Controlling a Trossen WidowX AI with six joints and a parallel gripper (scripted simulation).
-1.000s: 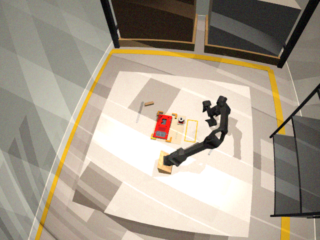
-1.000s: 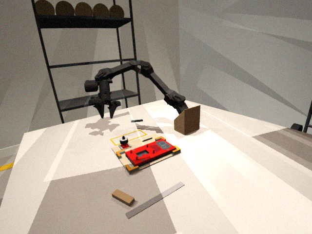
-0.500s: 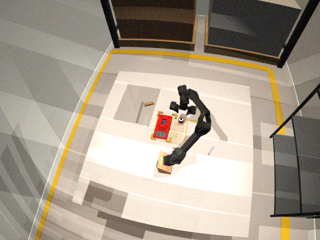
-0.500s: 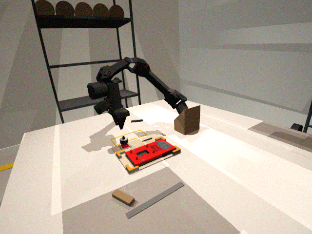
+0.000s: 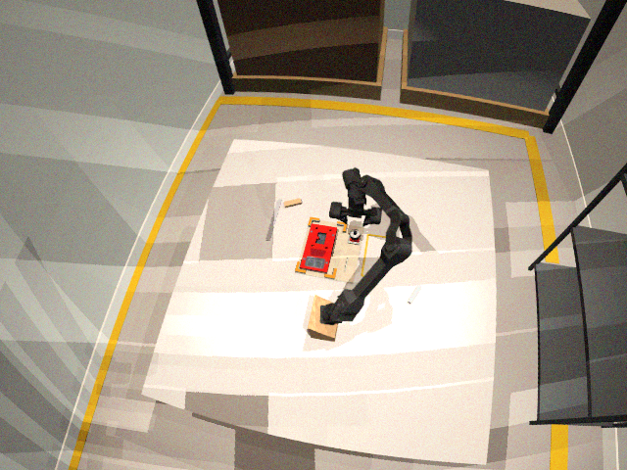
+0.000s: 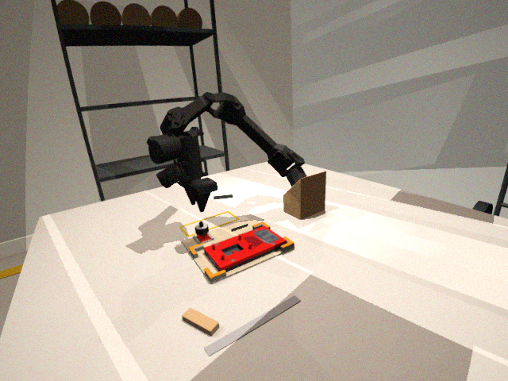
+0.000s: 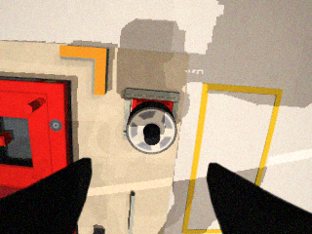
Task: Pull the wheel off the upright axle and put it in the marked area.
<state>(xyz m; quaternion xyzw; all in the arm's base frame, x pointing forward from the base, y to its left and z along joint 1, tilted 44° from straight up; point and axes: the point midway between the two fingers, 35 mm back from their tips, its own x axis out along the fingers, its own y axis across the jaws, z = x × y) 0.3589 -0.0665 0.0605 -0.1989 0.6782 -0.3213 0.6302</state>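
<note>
Right now the wheel is 70 mm below my gripper tip. Also, from my gripper tip: wooden block: 170 mm ahead, 270 mm to the left, 100 mm below; grey strip: 90 mm ahead, 340 mm to the left, 110 mm below.
</note>
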